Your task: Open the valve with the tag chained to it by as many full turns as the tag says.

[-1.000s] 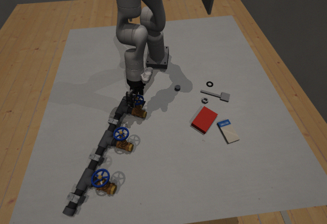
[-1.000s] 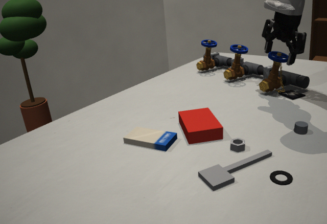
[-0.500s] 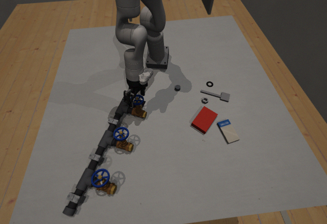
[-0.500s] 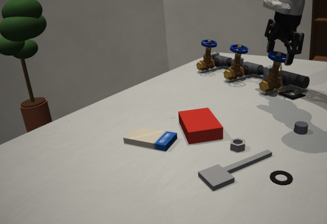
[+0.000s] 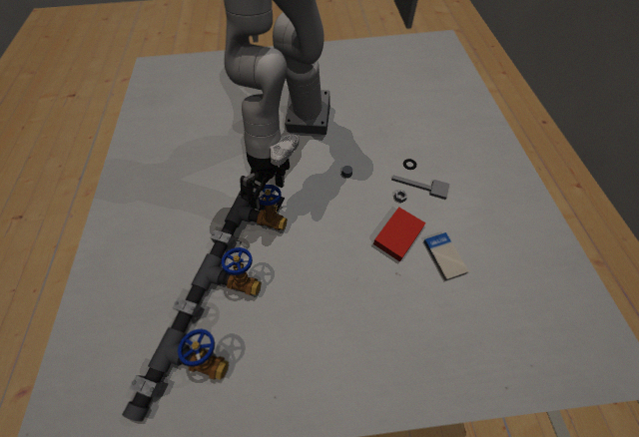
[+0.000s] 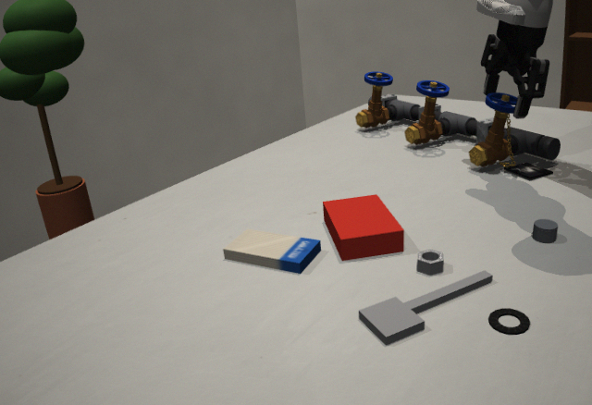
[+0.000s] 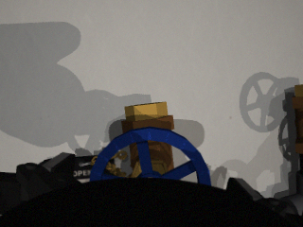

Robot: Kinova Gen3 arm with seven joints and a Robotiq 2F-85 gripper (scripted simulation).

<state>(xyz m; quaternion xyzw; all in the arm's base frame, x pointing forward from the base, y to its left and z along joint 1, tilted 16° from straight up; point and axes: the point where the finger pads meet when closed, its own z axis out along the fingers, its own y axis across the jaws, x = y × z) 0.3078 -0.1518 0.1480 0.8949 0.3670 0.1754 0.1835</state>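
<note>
The black tag lies 12 cm below my hand and 4 cm behind it. Round my hand: red block: 31 cm to the left, 13 cm ahead, 11 cm below; small grey cylinder: 23 cm to the left, 11 cm below, 10 cm behind; grey paddle-shaped tool: 44 cm to the left, 12 cm below.
</note>
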